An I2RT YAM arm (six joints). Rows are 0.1 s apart.
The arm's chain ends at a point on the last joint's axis. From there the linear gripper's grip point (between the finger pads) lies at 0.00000 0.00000 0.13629 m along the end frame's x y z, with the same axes.
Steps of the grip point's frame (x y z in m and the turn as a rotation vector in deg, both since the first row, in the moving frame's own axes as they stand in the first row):
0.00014, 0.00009, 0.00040, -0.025, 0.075, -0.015
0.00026, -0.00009, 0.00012, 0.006, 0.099, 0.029
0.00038, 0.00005, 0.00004, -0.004, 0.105, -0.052
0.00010, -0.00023, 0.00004, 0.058, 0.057, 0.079
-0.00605, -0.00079, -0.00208, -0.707, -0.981, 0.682
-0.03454, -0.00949, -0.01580, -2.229, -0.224, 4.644
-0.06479, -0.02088, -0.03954, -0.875, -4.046, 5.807
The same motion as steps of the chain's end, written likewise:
-0.00004, 0.00003, 0.00040, -0.025, 0.075, -0.015
0.00002, -0.00008, 0.00012, 0.006, 0.099, 0.029
0.00013, 0.00004, 0.00004, -0.004, 0.105, -0.052
-0.00004, -0.00009, 0.00004, 0.058, 0.057, 0.079
-0.00371, -0.00246, -0.00205, -0.707, -0.981, 0.682
-0.03379, -0.01476, -0.01570, -2.229, -0.224, 4.644
-0.05509, -0.02247, -0.03918, -0.875, -4.046, 5.807

